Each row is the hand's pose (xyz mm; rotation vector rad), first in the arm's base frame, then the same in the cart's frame.
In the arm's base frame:
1: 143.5 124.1 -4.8 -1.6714 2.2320 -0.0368
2: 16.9 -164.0 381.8 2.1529 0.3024 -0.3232
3: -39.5 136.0 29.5 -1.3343 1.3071 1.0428
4: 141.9 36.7 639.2 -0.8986 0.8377 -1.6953
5: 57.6 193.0 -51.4 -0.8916 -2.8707 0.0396
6: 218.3 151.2 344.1 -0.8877 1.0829 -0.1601
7: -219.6 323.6 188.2 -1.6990 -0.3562 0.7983
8: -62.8 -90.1 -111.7 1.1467 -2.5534 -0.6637
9: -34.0 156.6 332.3 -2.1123 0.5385 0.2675
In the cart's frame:
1: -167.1 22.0 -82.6 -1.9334 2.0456 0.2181
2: -172.4 -316.6 283.2 2.1568 0.6560 -0.2866
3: -342.0 -15.7 -29.8 -1.4167 1.1762 1.3485
4: -70.6 -110.3 546.3 -0.9987 0.8276 -1.3904
5: -272.1 70.0 -113.5 -0.4908 -2.8382 -0.0131
6: -60.2 41.4 258.4 -0.9531 1.0600 0.1473
7: -542.3 107.7 163.8 -1.5386 -0.5304 1.0408
8: -325.9 -229.2 -190.2 1.3922 -2.2582 -0.7591
9: -305.7 -16.7 271.6 -2.0868 0.3147 0.5433

